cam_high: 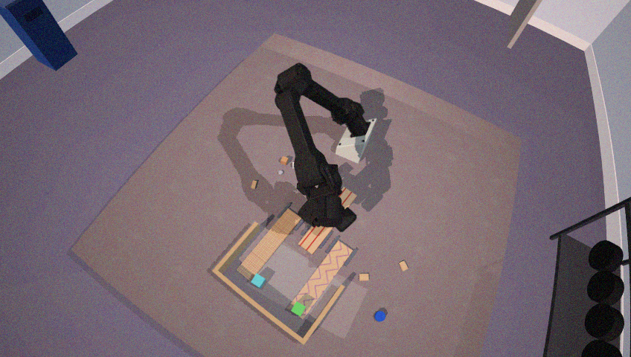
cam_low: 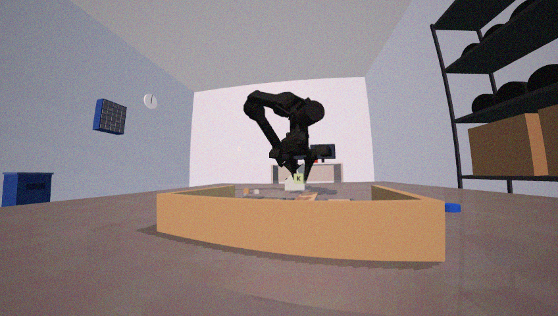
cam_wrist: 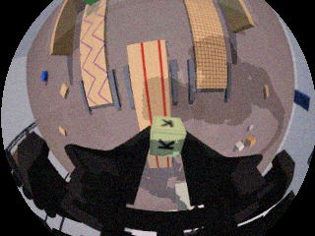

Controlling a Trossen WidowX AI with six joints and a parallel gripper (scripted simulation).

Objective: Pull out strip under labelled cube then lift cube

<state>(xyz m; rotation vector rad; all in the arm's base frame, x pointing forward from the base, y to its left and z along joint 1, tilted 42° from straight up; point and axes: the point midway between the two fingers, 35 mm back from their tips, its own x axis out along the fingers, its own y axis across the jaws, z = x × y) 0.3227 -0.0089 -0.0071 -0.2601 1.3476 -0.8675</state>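
My gripper tip is 5 cm above the red-lined strip, 2 cm to the right of it and 1 cm past it. The rest, counted from my gripper tip: blue disc: 27 cm to the left, 21 cm ahead, 5 cm below; pale green cube labelled k: 1 cm above.
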